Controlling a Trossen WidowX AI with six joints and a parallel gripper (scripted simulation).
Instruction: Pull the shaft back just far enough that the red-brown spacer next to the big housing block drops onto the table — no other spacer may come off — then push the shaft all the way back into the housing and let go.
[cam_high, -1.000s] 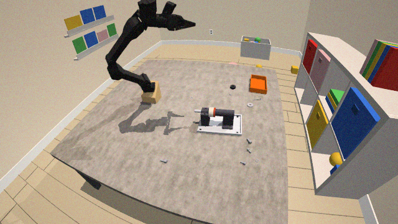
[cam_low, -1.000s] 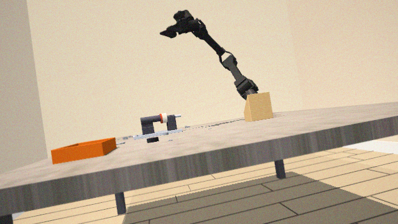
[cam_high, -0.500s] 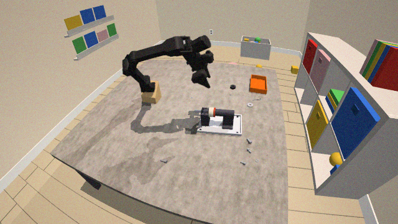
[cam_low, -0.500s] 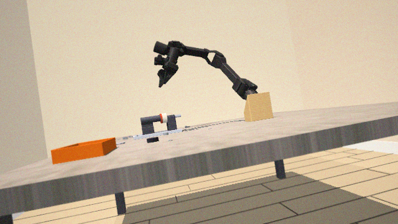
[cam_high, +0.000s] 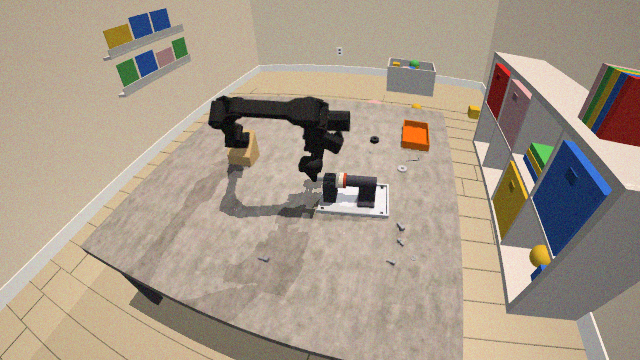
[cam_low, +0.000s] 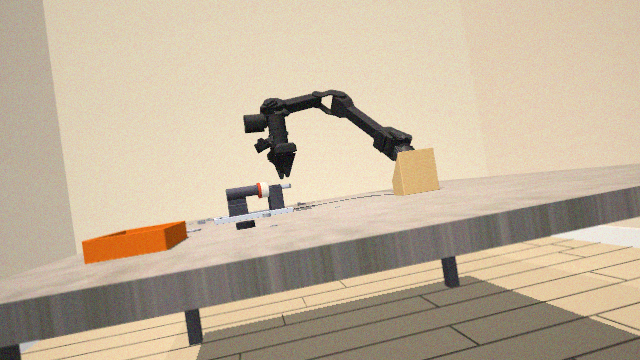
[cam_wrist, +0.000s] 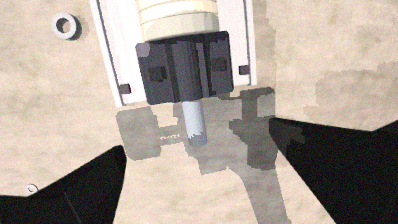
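My gripper tip is now 7 cm short of the shaft and 3 cm above it. Also, from my gripper tip: black disc 38 cm to the left, 17 cm ahead, 10 cm below; red-brown spacer 9 cm ahead, 3 cm below; orange tray 44 cm to the left, 36 cm ahead, 10 cm below.
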